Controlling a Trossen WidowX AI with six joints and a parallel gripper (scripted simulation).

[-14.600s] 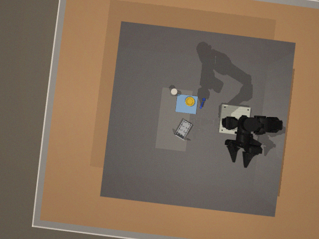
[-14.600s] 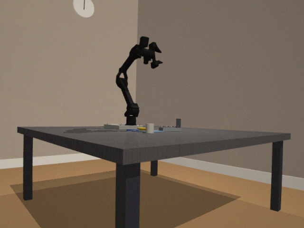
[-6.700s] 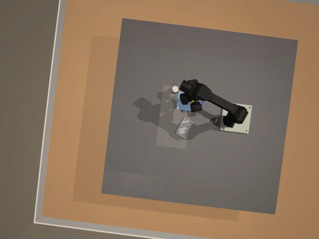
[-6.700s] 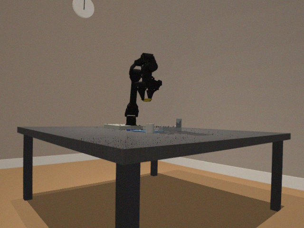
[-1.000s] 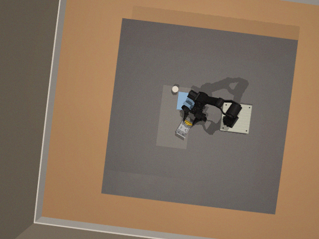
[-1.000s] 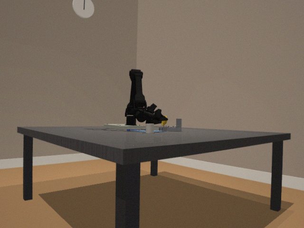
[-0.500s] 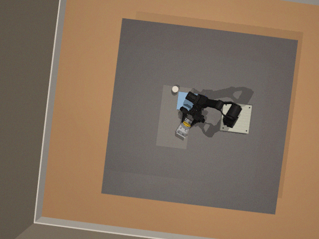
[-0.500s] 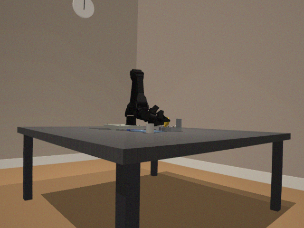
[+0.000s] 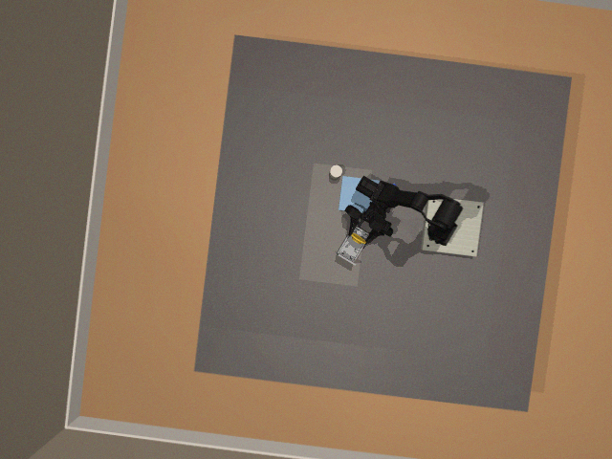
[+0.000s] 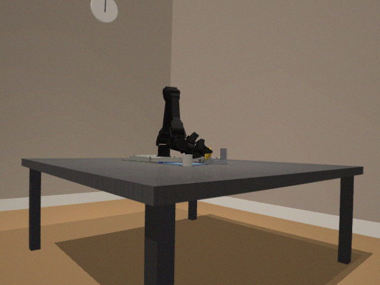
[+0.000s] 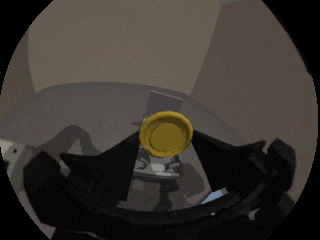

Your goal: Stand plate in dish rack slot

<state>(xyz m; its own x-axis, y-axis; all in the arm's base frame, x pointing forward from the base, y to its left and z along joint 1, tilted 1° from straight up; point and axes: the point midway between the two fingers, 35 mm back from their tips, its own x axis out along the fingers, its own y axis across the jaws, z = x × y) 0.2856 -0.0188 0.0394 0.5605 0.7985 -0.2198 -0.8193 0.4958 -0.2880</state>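
The yellow plate lies 10 mm to the right of my gripper tip. From my gripper tip the other things lie so: blue mat: 30 mm behind, 170 mm to the right, 50 mm below; then white cup: 60 mm ahead, 260 mm to the right, 30 mm below; then grey dish rack: 10 mm ahead, 20 mm to the left, 30 mm below.
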